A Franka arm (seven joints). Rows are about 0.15 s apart.
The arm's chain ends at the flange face. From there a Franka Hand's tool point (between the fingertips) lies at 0.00 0.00 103.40 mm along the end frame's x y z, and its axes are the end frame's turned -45 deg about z.
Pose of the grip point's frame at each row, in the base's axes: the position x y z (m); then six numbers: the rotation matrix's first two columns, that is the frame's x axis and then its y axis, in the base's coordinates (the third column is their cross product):
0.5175 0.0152 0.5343 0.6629 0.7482 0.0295 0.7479 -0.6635 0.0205
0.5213 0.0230 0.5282 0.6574 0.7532 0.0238 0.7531 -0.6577 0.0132
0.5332 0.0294 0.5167 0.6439 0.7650 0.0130 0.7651 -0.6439 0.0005
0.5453 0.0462 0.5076 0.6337 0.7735 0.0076 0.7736 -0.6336 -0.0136
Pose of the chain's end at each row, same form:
0.5139 0.0143 0.6376 0.9976 0.0599 0.0354 0.0601 -0.9982 -0.0064
0.5187 0.0220 0.6316 0.9974 0.0675 0.0262 0.0677 -0.9977 -0.0075
0.5323 0.0284 0.6201 0.9963 0.0856 0.0095 0.0857 -0.9962 -0.0088
0.5459 0.0447 0.6110 0.9951 0.0989 -0.0042 0.0989 -0.9950 -0.0150

